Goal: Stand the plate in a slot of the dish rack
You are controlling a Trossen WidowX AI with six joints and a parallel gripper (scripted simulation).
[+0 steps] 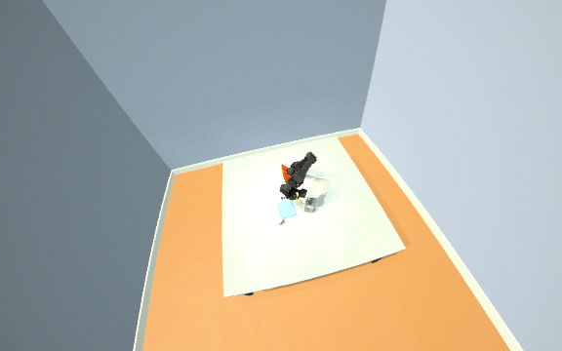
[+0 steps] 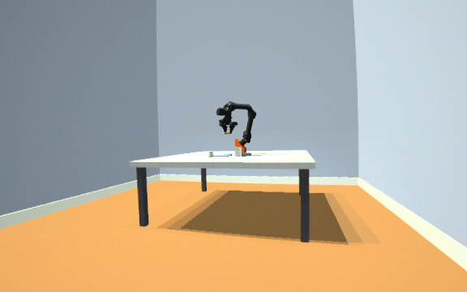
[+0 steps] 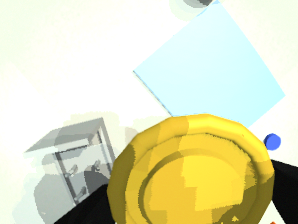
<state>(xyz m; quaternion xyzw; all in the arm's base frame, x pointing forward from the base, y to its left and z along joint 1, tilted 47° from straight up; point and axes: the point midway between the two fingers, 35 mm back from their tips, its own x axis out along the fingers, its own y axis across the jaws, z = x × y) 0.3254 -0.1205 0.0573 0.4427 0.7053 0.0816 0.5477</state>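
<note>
The see-through dish rack is 170 mm below my gripper tip, 130 mm to the left of it and 10 mm behind it. Round my gripper tip: light blue mat: 190 mm below, 60 mm to the right, 20 mm behind; then white cup: 170 mm below, 140 mm to the right, 80 mm ahead; then yellow plate: 10 mm above.
</note>
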